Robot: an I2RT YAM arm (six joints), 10 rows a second.
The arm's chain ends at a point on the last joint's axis. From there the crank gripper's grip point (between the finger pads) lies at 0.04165 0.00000 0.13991 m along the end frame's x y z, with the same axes.
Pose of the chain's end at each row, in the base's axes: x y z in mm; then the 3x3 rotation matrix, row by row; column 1 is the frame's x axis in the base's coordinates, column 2 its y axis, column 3 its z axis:
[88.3, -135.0, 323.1], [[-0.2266, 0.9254, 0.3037], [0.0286, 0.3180, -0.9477], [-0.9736, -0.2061, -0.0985]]
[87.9, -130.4, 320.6], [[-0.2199, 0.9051, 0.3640], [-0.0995, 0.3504, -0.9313], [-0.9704, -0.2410, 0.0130]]
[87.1, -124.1, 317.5], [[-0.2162, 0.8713, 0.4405], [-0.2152, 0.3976, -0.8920], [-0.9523, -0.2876, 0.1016]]
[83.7, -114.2, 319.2], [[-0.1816, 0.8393, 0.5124], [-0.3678, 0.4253, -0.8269], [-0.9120, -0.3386, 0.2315]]
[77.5, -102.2, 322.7], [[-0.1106, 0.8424, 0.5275], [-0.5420, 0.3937, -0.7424], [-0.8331, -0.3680, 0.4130]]
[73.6, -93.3, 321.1], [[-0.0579, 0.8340, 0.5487], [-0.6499, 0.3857, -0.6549], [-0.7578, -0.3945, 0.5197]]
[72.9, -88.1, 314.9], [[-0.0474, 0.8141, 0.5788], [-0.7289, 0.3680, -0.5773], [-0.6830, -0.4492, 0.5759]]
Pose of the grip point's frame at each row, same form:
[121.4, -266.4, 268.8], [[-0.2266, 0.9254, 0.3037], [0.0286, 0.3180, -0.9477], [-0.9736, -0.2061, -0.0985]]
[129.7, -264.8, 282.0], [[-0.2199, 0.9051, 0.3640], [-0.0995, 0.3504, -0.9313], [-0.9704, -0.2410, 0.0130]]
[139.7, -257.9, 292.1], [[-0.2162, 0.8713, 0.4405], [-0.2152, 0.3976, -0.8920], [-0.9523, -0.2876, 0.1016]]
[147.8, -245.2, 313.6], [[-0.1816, 0.8393, 0.5124], [-0.3678, 0.4253, -0.8269], [-0.9120, -0.3386, 0.2315]]
[146.7, -228.6, 345.8], [[-0.1106, 0.8424, 0.5275], [-0.5420, 0.3937, -0.7424], [-0.8331, -0.3680, 0.4130]]
[148.0, -212.0, 362.2], [[-0.0579, 0.8340, 0.5487], [-0.6499, 0.3857, -0.6549], [-0.7578, -0.3945, 0.5197]]
[151.9, -199.2, 367.0], [[-0.0474, 0.8141, 0.5788], [-0.7289, 0.3680, -0.5773], [-0.6830, -0.4492, 0.5759]]

